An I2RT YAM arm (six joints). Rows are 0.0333 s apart.
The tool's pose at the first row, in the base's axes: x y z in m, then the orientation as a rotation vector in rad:
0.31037, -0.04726, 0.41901, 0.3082, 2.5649, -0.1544
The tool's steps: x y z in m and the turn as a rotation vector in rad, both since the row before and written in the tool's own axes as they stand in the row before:
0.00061, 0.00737, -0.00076, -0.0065, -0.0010, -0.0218
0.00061, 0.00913, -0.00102, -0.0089, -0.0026, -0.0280
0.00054, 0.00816, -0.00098, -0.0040, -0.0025, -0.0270
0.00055, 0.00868, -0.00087, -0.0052, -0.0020, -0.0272
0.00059, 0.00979, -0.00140, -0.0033, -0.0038, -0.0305
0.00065, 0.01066, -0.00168, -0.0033, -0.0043, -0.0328
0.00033, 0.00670, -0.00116, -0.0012, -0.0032, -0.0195
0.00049, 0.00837, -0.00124, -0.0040, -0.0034, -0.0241
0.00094, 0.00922, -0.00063, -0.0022, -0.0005, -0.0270
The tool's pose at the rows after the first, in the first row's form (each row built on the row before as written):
0.31132, -0.03989, 0.41898, 0.2777, 2.5680, -0.1542
0.31238, -0.03074, 0.41903, 0.2381, 2.5702, -0.1533
0.31306, -0.02253, 0.41907, 0.2017, 2.5718, -0.1584
0.31368, -0.01381, 0.41889, 0.1646, 2.5735, -0.1619
0.31393, -0.00391, 0.41895, 0.1237, 2.5733, -0.1691
0.31381, 0.00690, 0.41900, 0.0799, 2.5723, -0.1772
0.31355, 0.01370, 0.41906, 0.0541, 2.5707, -0.1830
0.31312, 0.02216, 0.41883, 0.0213, 2.5692, -0.1869
0.31249, 0.03135, 0.41766, -0.0143, 2.5702, -0.1942

